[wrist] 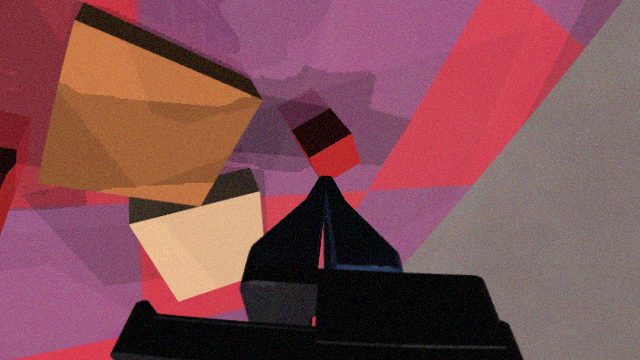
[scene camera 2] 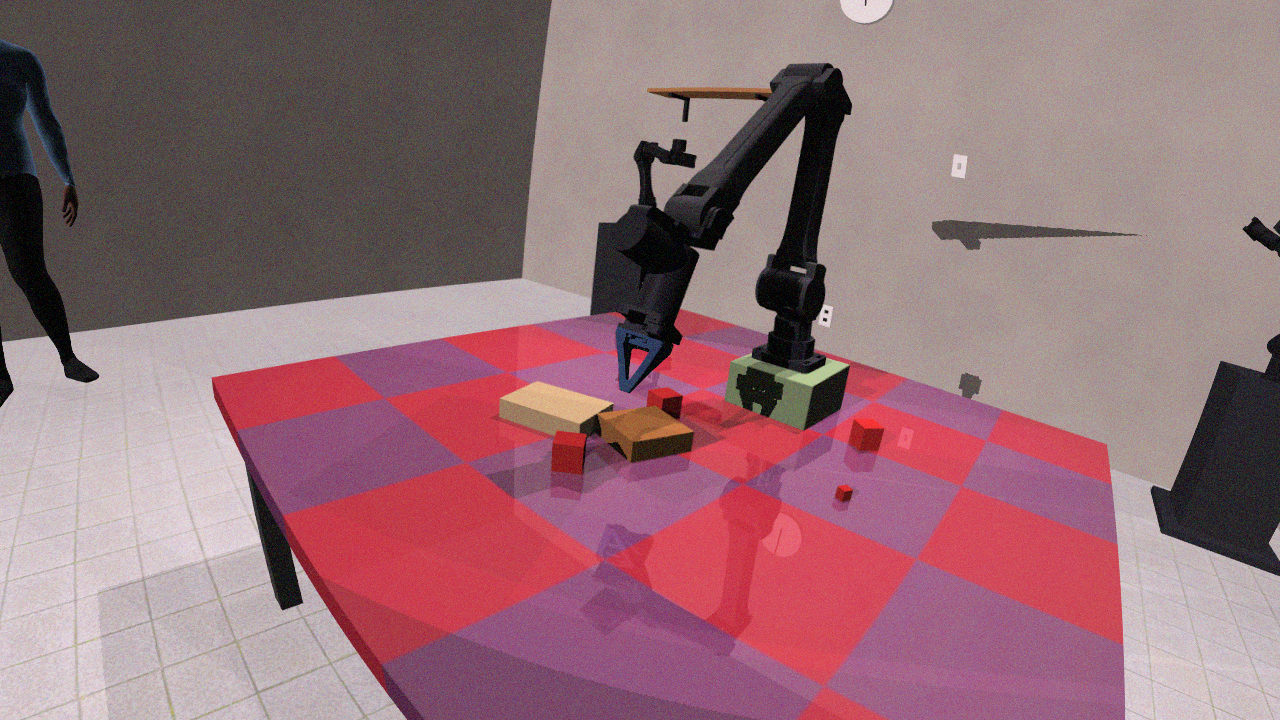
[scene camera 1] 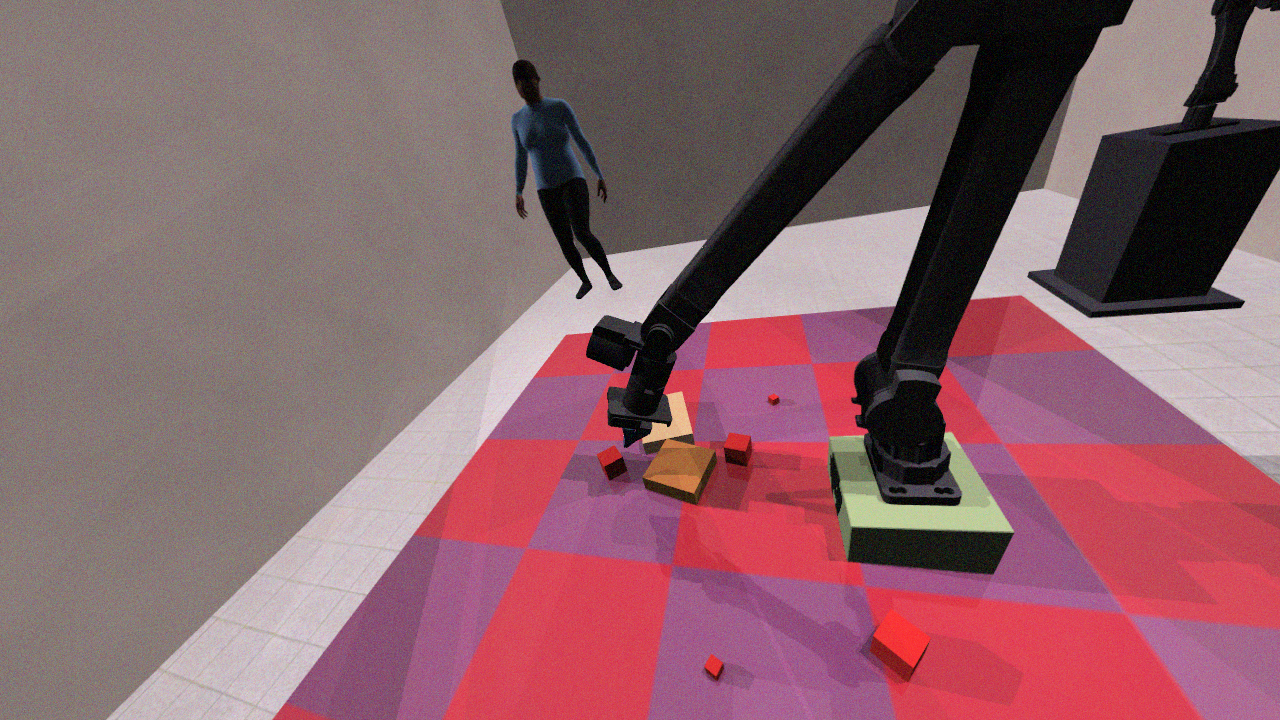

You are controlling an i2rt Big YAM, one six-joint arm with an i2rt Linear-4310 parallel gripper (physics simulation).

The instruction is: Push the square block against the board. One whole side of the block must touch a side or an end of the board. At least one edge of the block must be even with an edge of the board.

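Frame: origin at the arm's base, x ahead, y left, z up, level; centimetres.
Seen in the pictures: gripper, fingertip midpoint: [wrist: 325, 184] [scene camera 2: 624, 391] [scene camera 1: 625, 445]; arm's base at its link origin: [scene camera 2: 788, 360] [scene camera 1: 907, 469].
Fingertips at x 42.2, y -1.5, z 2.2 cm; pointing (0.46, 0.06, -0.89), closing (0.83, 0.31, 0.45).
Offsets run from my fingertips to a thing's top centre.
The orange-brown square block @[dz -7.3, dx -8.0, dy -2.6 cm] [scene camera 1: 680, 470] [scene camera 2: 646, 431] [wrist: 150, 125] lies flat beside the pale tan board @[dz -7.3, dx -2.5, dy -15.8 cm] [scene camera 1: 673, 420] [scene camera 2: 554, 407] [wrist: 205, 240]. The block is turned at an angle to the board's near end. One block corner is at or very near that end, with a dark wedge-shaped gap beside it; whether they touch is unclear. My gripper [scene camera 1: 631, 443] [scene camera 2: 627, 390] [wrist: 325, 184] is shut and empty, tips pointing down. In the wrist view its tips lie right of the block and board, and its fingers hide part of the board's right side. Its exact height is unclear.
A red cube @[dz -6.4, dx +5.9, dy -3.3 cm] [scene camera 1: 612, 462] [scene camera 2: 568, 452] [wrist: 335, 155] lies near the block and board. Another red cube @[dz -6.4, dx -18.3, dy -7.5 cm] [scene camera 1: 738, 448] [scene camera 2: 665, 402] is on the block's other side. The arm's green base [scene camera 1: 926, 546] [scene camera 2: 823, 398] stands farther over. More red cubes lie around the checkered table.
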